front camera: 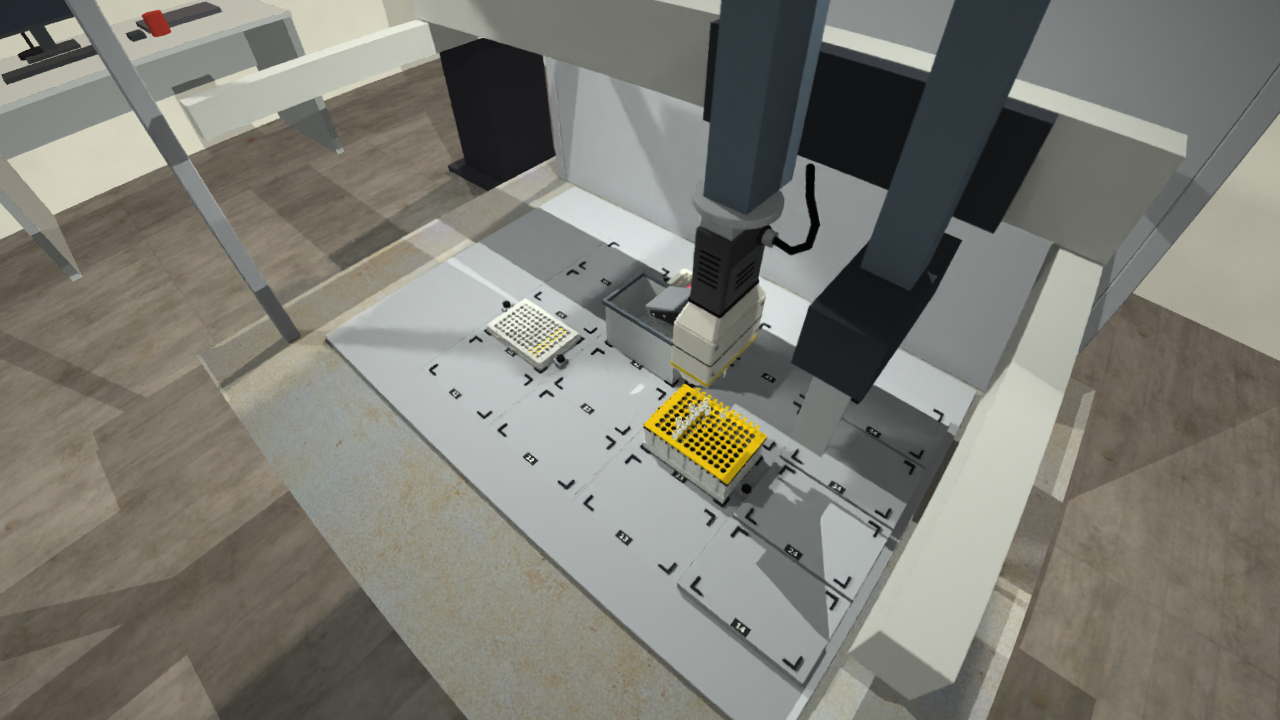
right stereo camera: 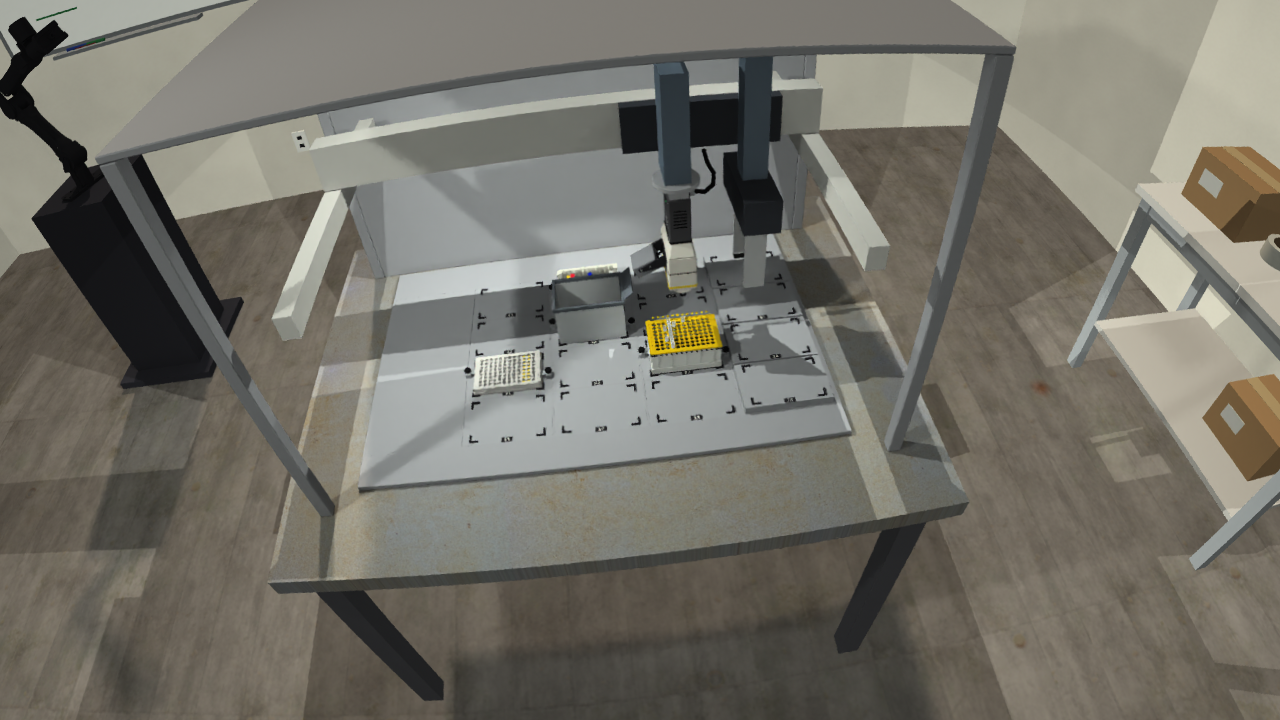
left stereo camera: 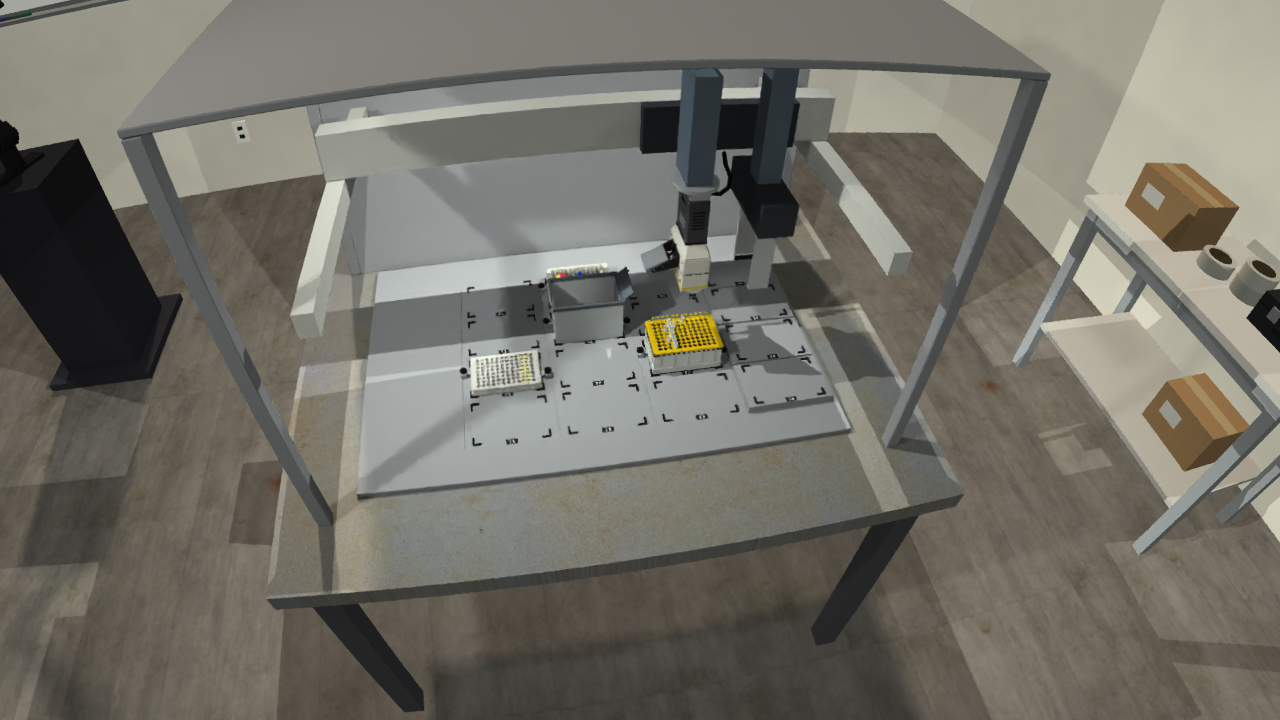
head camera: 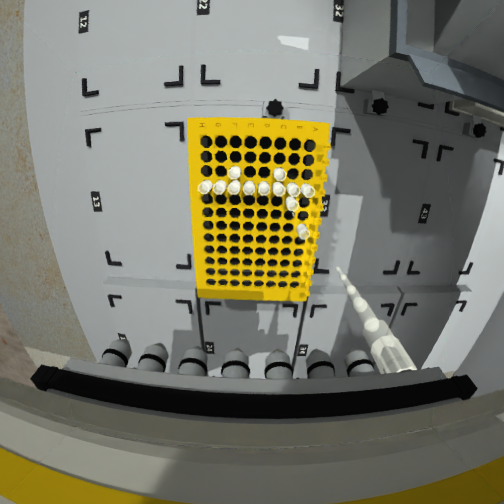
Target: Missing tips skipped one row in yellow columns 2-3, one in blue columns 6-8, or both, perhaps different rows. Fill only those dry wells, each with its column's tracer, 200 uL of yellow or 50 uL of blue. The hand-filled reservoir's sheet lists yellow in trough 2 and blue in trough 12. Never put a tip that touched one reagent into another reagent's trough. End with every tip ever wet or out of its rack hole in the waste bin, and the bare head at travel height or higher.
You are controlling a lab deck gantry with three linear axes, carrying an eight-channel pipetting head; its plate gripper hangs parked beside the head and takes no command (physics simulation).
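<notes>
The head camera shows a clear tip (head camera: 389, 355). A grey back wall (front camera: 1195, 74) is visible to the front camera, while the right stereo camera view has the wall (right stereo camera: 604, 198) as well, and the left stereo camera view also takes in the wall (left stereo camera: 493, 208).
</notes>
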